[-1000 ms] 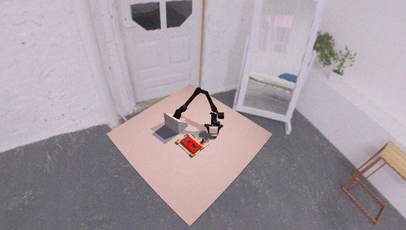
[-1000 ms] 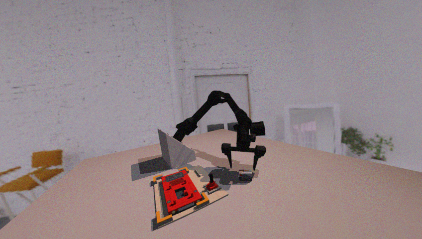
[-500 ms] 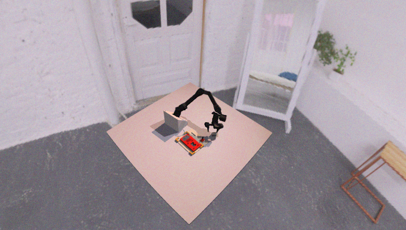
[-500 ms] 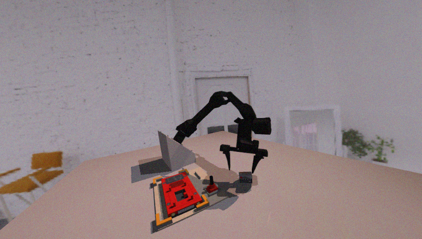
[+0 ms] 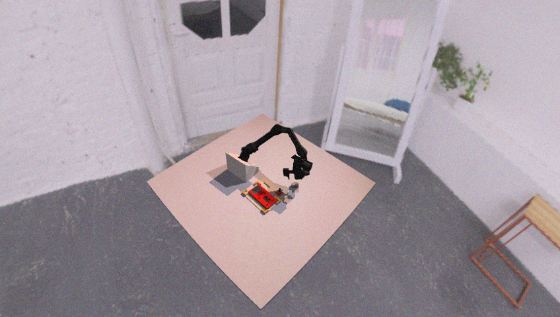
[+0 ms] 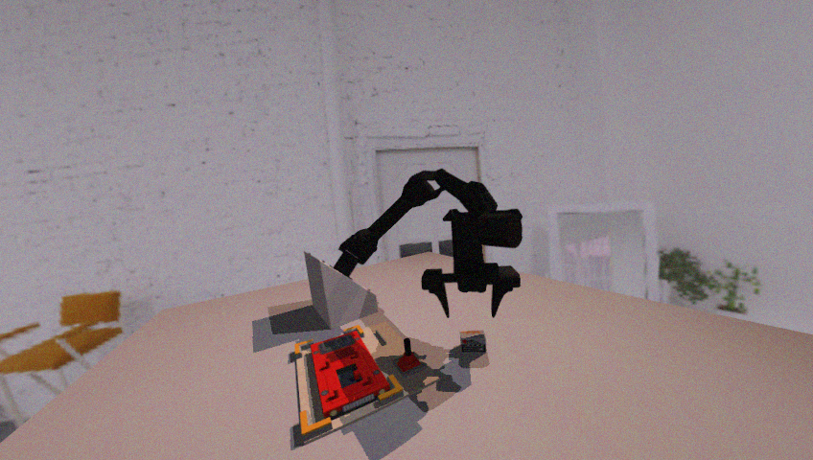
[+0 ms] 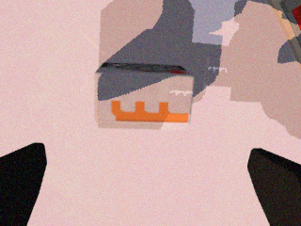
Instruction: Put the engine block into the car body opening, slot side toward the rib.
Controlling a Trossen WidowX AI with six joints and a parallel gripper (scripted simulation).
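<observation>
Now: gripper tip 1 cm short of the engine block, 1 cm to the left of it and 5 cm above it. Also, from my gripper tip: black peg 4 cm behind, 14 cm to the right, 3 cm below.
</observation>
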